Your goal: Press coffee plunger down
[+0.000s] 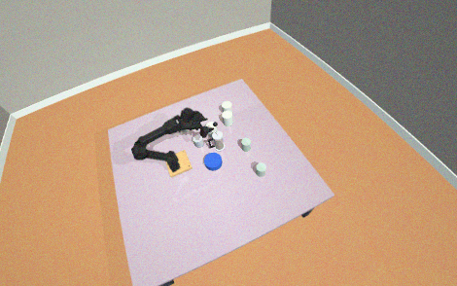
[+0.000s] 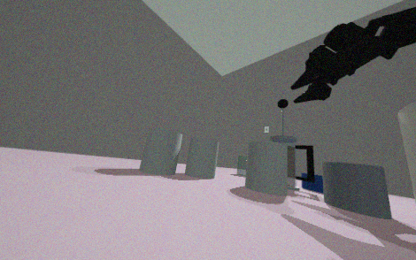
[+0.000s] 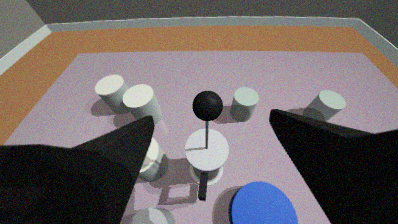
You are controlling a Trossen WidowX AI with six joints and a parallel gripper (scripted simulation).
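My gripper tip is now 10 mm short of the coffee press and 150 mm above it. Round my gripper tip: blue disc: 90 mm behind, 90 mm to the right, 260 mm below.
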